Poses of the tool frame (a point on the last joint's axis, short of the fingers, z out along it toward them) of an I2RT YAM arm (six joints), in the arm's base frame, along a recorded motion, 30 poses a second.
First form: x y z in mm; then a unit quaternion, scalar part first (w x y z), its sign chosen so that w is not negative.
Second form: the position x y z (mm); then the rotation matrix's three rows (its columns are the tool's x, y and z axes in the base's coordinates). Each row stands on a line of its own. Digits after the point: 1 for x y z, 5 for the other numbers.
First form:
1: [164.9 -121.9 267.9 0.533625 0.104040 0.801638 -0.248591]
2: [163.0 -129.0 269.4 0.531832 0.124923 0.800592 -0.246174]
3: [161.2 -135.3 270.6 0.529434 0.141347 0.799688 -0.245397]
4: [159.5 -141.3 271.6 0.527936 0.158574 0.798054 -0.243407]
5: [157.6 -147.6 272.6 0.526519 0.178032 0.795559 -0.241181]
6: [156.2 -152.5 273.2 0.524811 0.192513 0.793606 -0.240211]
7: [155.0 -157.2 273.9 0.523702 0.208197 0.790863 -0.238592]
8: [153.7 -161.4 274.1 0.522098 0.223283 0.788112 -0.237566]
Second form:
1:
164.9 -121.9 267.9
-0.40884 0.43211 0.80382
-0.09850 0.85476 -0.50960
-0.90727 -0.28752 -0.30689

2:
163.0 -129.0 269.4
-0.40310 0.46187 0.79006
-0.06182 0.84759 -0.52705
-0.91307 -0.26129 -0.31311

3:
161.2 -135.3 270.6
-0.39944 0.48591 0.77739
-0.03378 0.83960 -0.54215
-0.91614 -0.24281 -0.31896

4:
159.5 -141.3 271.6
-0.39228 0.51011 0.76545
-0.00391 0.83121 -0.55594
-0.91984 -0.22107 -0.32407

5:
157.6 -147.6 272.6
-0.38216 0.53724 0.75188
0.02930 0.82027 -0.57122
-0.92363 -0.19627 -0.32922

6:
156.2 -152.5 273.2
-0.37502 0.55769 0.74050
0.05343 0.81047 -0.58333
-0.92547 -0.17920 -0.33374

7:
155.0 -157.2 273.9
-0.36478 0.57921 0.72900
0.07941 0.79946 -0.59545
-0.92770 -0.15932 -0.33762

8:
153.7 -161.4 274.1
-0.35512 0.60001 0.71685
0.10388 0.78741 -0.60761
-0.92903 -0.14131 -0.34195

